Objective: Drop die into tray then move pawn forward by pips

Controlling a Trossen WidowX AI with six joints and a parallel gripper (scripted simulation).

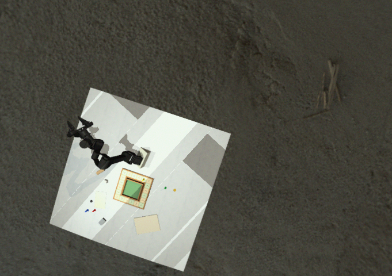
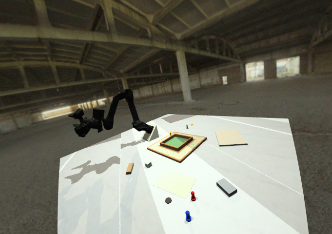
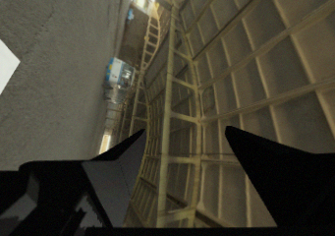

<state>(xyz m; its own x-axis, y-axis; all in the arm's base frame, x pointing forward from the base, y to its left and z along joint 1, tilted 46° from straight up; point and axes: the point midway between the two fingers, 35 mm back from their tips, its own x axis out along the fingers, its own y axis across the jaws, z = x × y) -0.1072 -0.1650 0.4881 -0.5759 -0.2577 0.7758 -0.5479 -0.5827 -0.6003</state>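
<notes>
Right now my gripper tip is 440 mm short of the white die, 280 mm above it and 270 mm to the right of it. From my gripper tip the other things lie so: green dice tray (520 mm to the left, 400 mm ahead, 290 mm below); yellow pawn (570 mm to the left, 280 mm ahead, 270 mm below); wooden block (380 mm ahead, 290 mm below, 190 mm to the left).
</notes>
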